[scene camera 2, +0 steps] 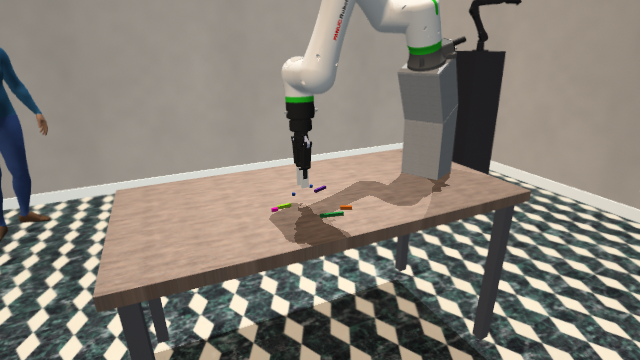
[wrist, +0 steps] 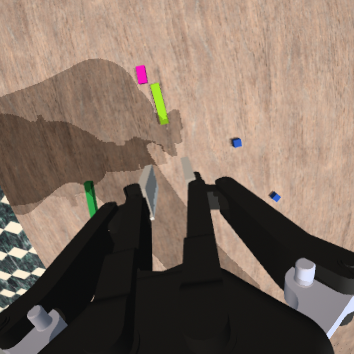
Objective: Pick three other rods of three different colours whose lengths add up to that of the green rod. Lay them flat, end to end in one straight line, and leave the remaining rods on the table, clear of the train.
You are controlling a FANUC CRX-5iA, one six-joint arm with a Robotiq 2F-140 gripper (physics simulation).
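Pixels of known places: gripper, fingertip midpoint: point(scene camera 2: 302, 186) point(wrist: 168, 172); arm's base, origin of the base link: point(scene camera 2: 426, 63).
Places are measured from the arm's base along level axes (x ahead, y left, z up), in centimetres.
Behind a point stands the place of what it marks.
My gripper point(scene camera 2: 303, 184) {x 53.4, y 15.3, z -40.3 cm} point(wrist: 168, 172) {x 53.4, y 15.3, z -40.3 cm} hangs above the table with a gap between its fingertips and holds nothing. A lime rod point(scene camera 2: 284, 206) {x 60.5, y 16.9, z -46.6 cm} point(wrist: 159, 102) {x 60.6, y 16.4, z -46.1 cm} and a short magenta rod point(scene camera 2: 274, 209) {x 64.2, y 18.8, z -46.4 cm} point(wrist: 141, 74) {x 64.0, y 18.4, z -46.1 cm} lie nearly end to end, slightly offset, with a small gap in the wrist view. The green rod point(scene camera 2: 332, 214) {x 46.2, y 27.9, z -46.4 cm} point(wrist: 90, 198) {x 47.8, y 27.2, z -46.1 cm} lies nearer the table's front edge, partly hidden by the gripper in the wrist view. An orange rod point(scene camera 2: 346, 207) {x 40.0, y 23.8, z -46.4 cm} lies behind it. A purple rod point(scene camera 2: 320, 189) {x 44.4, y 4.5, z -46.6 cm} lies to the right of the gripper in the scene view.
Two small blue cubes point(scene camera 2: 293, 194) {x 55.5, y 6.8, z -46.6 cm} point(wrist: 237, 143) {x 55.3, y 6.4, z -46.1 cm} lie apart on the table point(scene camera 2: 175, 225) {x 96.4, y 21.4, z -47.1 cm} near the gripper. The arm's grey pedestal point(scene camera 2: 426, 115) {x -0.7, y 1.8, z -20.3 cm} stands at the table's back right. A person point(scene camera 2: 12, 125) stands at the far left, beyond the table.
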